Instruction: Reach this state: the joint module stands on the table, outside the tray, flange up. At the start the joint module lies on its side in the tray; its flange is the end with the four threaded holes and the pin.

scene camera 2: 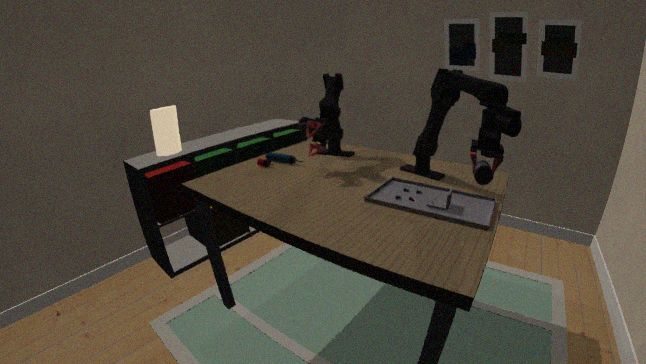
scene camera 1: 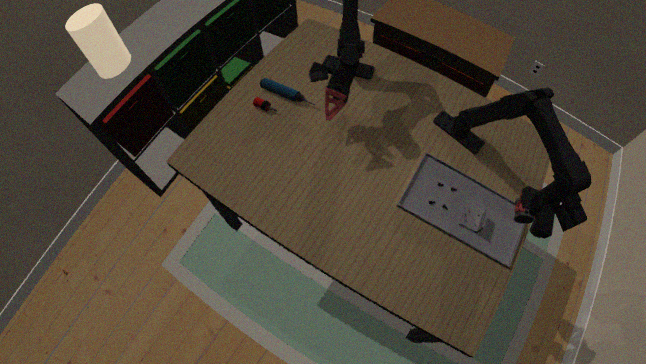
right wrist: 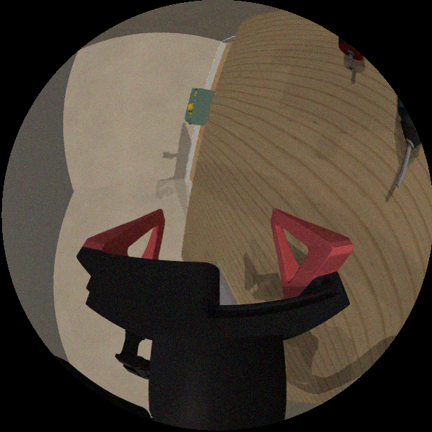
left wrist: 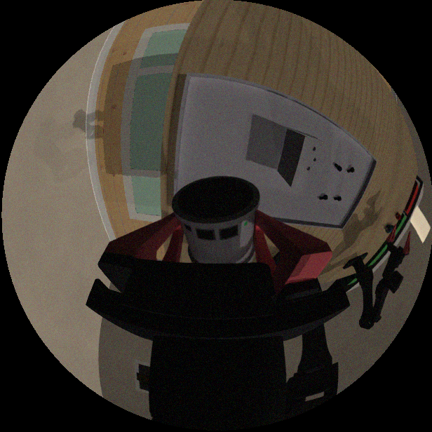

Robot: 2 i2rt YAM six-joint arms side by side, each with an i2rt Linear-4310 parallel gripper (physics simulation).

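Where they show: left gripper, fingertip midpoint: (scene camera 2: 482, 174) (scene camera 1: 523, 212); right gripper, fingertip midpoint: (scene camera 2: 308, 146) (scene camera 1: 327, 117); left arm's base at its link origin: (scene camera 2: 422, 172) (scene camera 1: 458, 132); right arm's base at its link origin: (scene camera 2: 334, 153).
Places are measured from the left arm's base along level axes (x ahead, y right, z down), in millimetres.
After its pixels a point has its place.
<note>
The joint module (scene camera 1: 523, 214) @(x 202, y -330, z -152 mm) (scene camera 2: 483, 172) @(x 197, y -343, z -135 mm) (left wrist: 220, 235) is a short grey cylinder with a dark round end. My left gripper (scene camera 1: 522, 207) @(x 174, y -333, z -118 mm) (scene camera 2: 485, 162) @(x 174, y -333, z -118 mm) (left wrist: 217, 215) is shut on its sides and holds it in the air near the tray's right end. The module looks roughly sideways, its dark end facing scene camera 2. I cannot make out the flange's holes or pin. The grey tray (scene camera 1: 414, 199) @(x 326, y -36, z -4 mm) (scene camera 2: 472, 213) @(x 224, y -336, z -4 mm) (left wrist: 215, 120) lies at the table's right side. My right gripper (scene camera 1: 328, 111) @(x 356, y 313, z -125 mm) (scene camera 2: 310, 145) @(x 356, y 313, z -125 mm) (right wrist: 217, 214) is open and empty, far from the module.
In the tray are an angled grey bracket (scene camera 1: 472, 219) @(x 250, y -223, z -15 mm) (scene camera 2: 440, 200) @(x 233, y -216, z -16 mm) (left wrist: 292, 156) and several small dark screws. A blue screwdriver (scene camera 1: 280, 90) @(x 337, y 571, z -36 mm) (scene camera 2: 281, 158) @(x 339, y 552, z -27 mm) and a short red one (scene camera 1: 260, 103) @(x 425, y 582, z -31 mm) (scene camera 2: 263, 162) @(x 429, y 568, z -26 mm) lie on the table (scene camera 1: 300, 200) @(x 573, y 219, z 0 mm) (scene camera 2: 300, 205) @(x 549, y 117, z 0 mm) left of my right gripper.
</note>
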